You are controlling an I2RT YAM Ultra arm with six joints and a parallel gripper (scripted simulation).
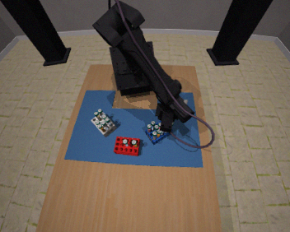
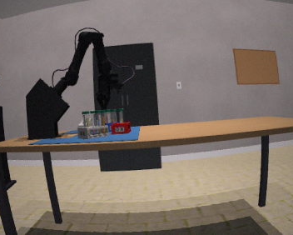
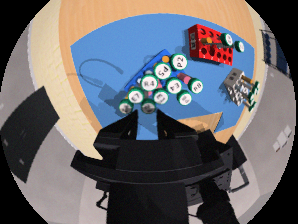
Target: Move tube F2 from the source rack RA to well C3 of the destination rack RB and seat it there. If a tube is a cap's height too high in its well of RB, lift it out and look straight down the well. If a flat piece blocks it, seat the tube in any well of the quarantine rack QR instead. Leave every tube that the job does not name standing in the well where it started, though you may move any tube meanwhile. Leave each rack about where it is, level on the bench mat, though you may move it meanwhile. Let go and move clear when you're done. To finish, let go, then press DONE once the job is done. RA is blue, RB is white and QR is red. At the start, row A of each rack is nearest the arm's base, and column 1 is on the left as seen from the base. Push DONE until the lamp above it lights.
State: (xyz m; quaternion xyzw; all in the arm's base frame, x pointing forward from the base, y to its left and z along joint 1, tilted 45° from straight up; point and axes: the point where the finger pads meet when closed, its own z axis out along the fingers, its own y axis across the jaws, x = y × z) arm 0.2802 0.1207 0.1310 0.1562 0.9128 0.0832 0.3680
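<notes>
My gripper is now 70 mm above the white-capped tube and 10 mm short of it. Also, from my hand: white rack RB: 350 mm to the right, 110 mm below, 70 mm behind; then blue rack RA: 110 mm below, 30 mm to the right, 10 mm ahead; then red rack QR: 210 mm to the right, 110 mm below, 80 mm ahead.
</notes>
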